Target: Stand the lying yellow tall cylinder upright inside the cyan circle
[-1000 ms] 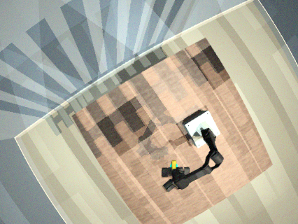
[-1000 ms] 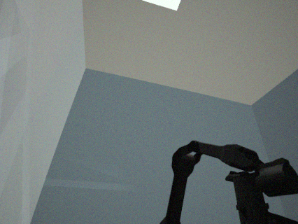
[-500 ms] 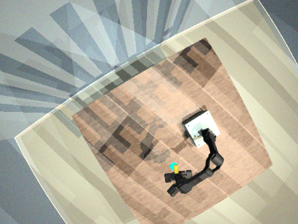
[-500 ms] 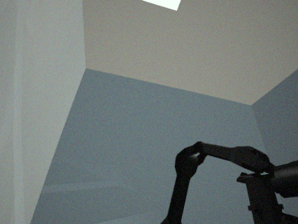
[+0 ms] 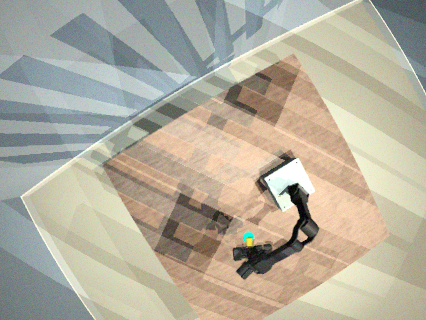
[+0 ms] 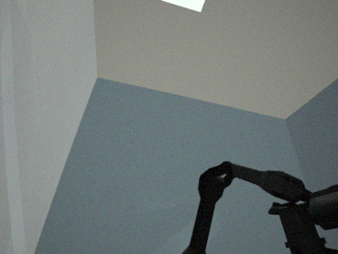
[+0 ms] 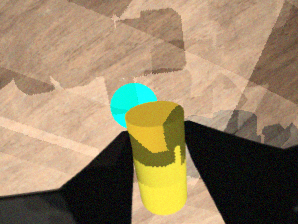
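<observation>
Now: gripper tip 20 mm past the cyan circle, 10 mm to the left of it and 130 mm above it. Round my gripper tip: yellow tall cylinder: 10 mm behind, 20 mm to the right.
</observation>
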